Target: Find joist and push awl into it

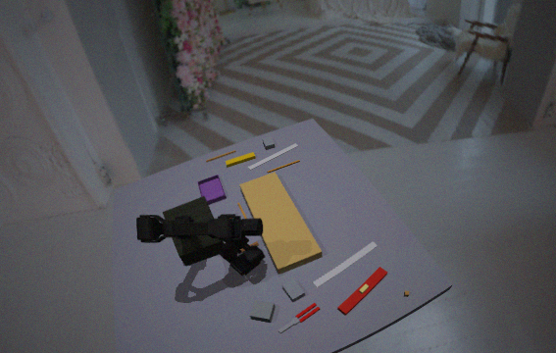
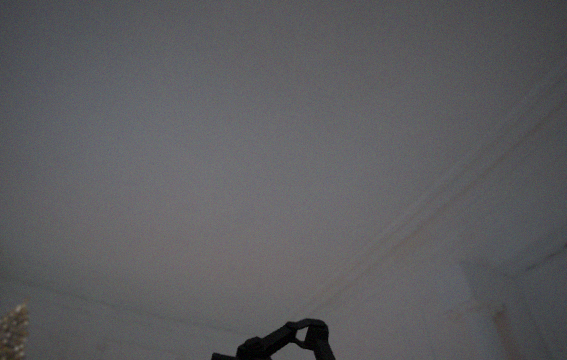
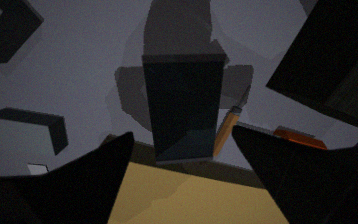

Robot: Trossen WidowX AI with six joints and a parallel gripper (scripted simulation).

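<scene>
Right now the stud finder is 10 mm ahead of my gripper tip, 10 mm to the left of it and 60 mm below it. The rest, counted from my gripper tip: purple tray: 70 mm behind, 500 mm to the left, 60 mm below; red level: 350 mm ahead, 290 mm to the right, 60 mm below; yellow bar: 120 mm ahead, 660 mm to the left, 70 mm below.
</scene>
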